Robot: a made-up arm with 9 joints. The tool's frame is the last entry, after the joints.
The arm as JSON. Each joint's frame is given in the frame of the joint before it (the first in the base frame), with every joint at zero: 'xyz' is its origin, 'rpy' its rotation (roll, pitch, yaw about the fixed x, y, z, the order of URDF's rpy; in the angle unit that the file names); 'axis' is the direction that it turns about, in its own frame. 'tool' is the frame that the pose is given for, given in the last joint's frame.
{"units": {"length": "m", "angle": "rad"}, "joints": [
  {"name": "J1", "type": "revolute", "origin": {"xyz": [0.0, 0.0, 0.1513], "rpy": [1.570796, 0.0, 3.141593]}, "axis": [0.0, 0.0, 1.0]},
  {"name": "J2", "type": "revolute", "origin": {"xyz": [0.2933, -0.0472, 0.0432], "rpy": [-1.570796, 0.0, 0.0]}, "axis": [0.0, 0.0, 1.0]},
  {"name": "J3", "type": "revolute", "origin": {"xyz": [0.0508, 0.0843, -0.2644], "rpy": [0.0, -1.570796, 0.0]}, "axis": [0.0, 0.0, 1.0]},
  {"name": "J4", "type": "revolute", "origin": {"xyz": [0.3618, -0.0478, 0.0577], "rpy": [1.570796, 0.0, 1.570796]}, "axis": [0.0, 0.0, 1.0]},
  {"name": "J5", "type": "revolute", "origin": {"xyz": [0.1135, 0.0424, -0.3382], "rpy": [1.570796, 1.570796, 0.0]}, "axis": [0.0, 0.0, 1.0]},
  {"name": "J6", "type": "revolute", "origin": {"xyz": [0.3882, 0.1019, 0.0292], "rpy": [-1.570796, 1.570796, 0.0]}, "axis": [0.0, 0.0, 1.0]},
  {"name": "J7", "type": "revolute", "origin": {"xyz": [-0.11, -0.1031, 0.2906], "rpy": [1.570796, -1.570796, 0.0]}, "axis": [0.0, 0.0, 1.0]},
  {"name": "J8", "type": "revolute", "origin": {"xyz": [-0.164, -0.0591, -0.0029], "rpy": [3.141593, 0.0, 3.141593]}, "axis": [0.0, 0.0, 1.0]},
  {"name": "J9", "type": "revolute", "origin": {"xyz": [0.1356, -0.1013, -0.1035], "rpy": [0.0, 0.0, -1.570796]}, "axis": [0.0, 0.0, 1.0]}
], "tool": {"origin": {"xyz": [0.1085, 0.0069, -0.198], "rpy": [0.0, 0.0, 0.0]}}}
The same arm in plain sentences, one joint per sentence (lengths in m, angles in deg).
The arm has nine revolute joints in a row. What follows holds with every joint at zero, and every direction is one of the base frame's. Joint 1 is mounted 0.1513 m along +z from the base frame's origin and turns about +y. Joint 2 is mounted 0.2933 m along -x and 0.0432 m along +y and 0.0472 m along -z from joint 1 and turns about +z. Joint 3 is mounted 0.0508 m along -x and 0.0843 m along -y and 0.2644 m along -z from joint 2 and turns about +x. Joint 4 is mounted 0.0577 m along +x and 0.0478 m along +y and 0.3618 m along +z from joint 3 and turns about +z. Joint 5 is mounted 0.0424 m along +x and 0.1135 m along -y and 0.3382 m along -z from joint 4 and turns about -x. Joint 6 is mounted 0.0292 m along -x and 0.1019 m along -y and 0.3882 m along -z from joint 5 and turns about -y. Joint 7 is mounted 0.1100 m along -x and 0.2906 m along -y and 0.1031 m along -z from joint 6 and turns about -z. Joint 8 is mounted 0.0591 m along +x and 0.1640 m along +y and 0.0029 m along +z from joint 7 and turns about +z. Joint 9 is mounted 0.1013 m along +x and 0.1356 m along +y and 0.1035 m along -z from joint 8 and turns about +z. The tool frame, which is the frame that the pose is given for, is mounted 0.1085 m along +x and 0.0069 m along +y and 0.1980 m along -z from joint 9; its axes are the base frame's turned by roll 0.00, pitch 0.00 and yaw 0.00 deg (as in URDF: about the fixed x, then y, then z).
